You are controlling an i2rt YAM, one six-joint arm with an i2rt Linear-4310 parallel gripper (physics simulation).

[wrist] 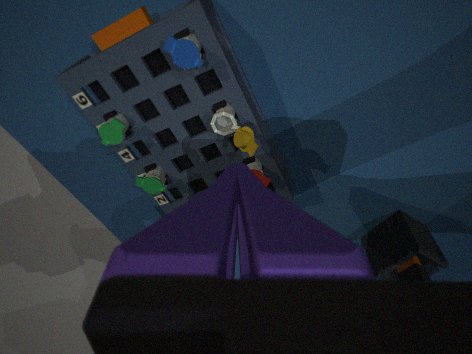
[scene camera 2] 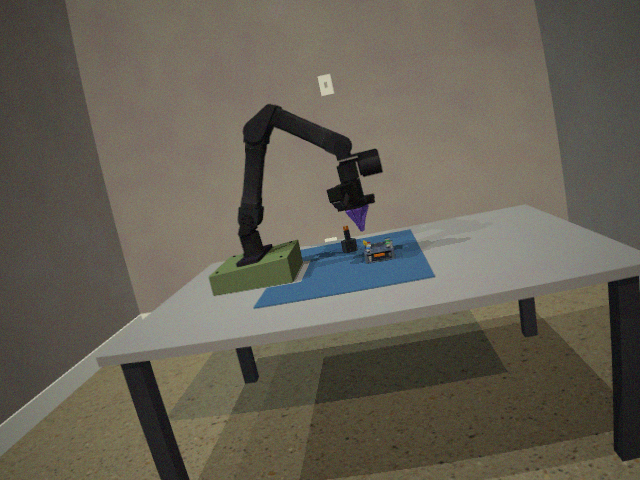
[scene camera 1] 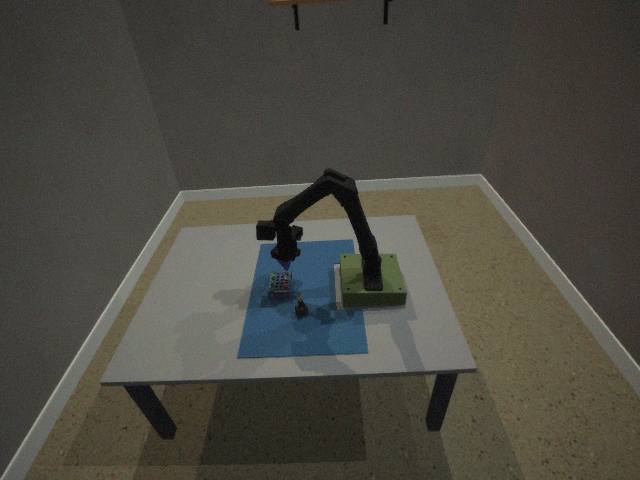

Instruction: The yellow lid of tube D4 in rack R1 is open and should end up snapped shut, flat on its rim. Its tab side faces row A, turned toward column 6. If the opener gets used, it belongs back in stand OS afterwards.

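Frame: origin at the arm's base, x left, y ahead, z down, level; metres.
Seen in the pictures: gripper, fingertip midpoint: (wrist: 237,176) (scene camera 2: 362,231) (scene camera 1: 287,270); arm's base at its link origin: (scene camera 2: 255,256) (scene camera 1: 371,273).
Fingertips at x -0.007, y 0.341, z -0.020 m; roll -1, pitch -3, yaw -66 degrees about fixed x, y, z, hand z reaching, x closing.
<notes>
Offsets run from my fingertips to a thing's top centre. "spot": to the spot under its first point. Level surfaces: height alone.
Rack R1 {dz +0.030, dx +0.003, dy +0.037 m} (scene camera 1: 280,295) (scene camera 2: 381,249) (wrist: 150,87) stands on the blue mat. In the wrist view the yellow lid {dz +0.033, dx +0.004, dy +0.001 m} (wrist: 244,138) hangs open beside the uncovered pale rim of tube D4 {spot: dz +0.051, dx -0.001, dy +0.010 m} (wrist: 223,123), on the side toward the lower column numbers. My gripper (scene camera 1: 285,269) (scene camera 2: 362,229) (wrist: 237,176) has its purple fingers shut together with no object between them. It hangs above the rack; in the wrist view its tips lie below the yellow lid and hide part of the rack. The opener {dz +0.001, dx +0.157, dy -0.066 m} (scene camera 1: 300,300) (scene camera 2: 345,230) (wrist: 409,265) is upright in stand OS {dz +0.046, dx +0.157, dy -0.066 m} (scene camera 1: 301,311) (scene camera 2: 349,245) (wrist: 395,240).
The rack also holds tubes with a blue lid {dz +0.044, dx -0.042, dy +0.009 m} (wrist: 185,53), a red lid {dz +0.044, dx +0.035, dy +0.007 m} (wrist: 261,177) and two green lids (wrist: 112,132) (wrist: 151,185). An orange block {spot: dz +0.063, dx -0.061, dy +0.037 m} (wrist: 122,28) is at its column 6 end. The arm's green base (scene camera 1: 374,297) (scene camera 2: 258,276) stands beside the blue mat {dz +0.086 m} (scene camera 1: 330,341) (scene camera 2: 341,289).
</notes>
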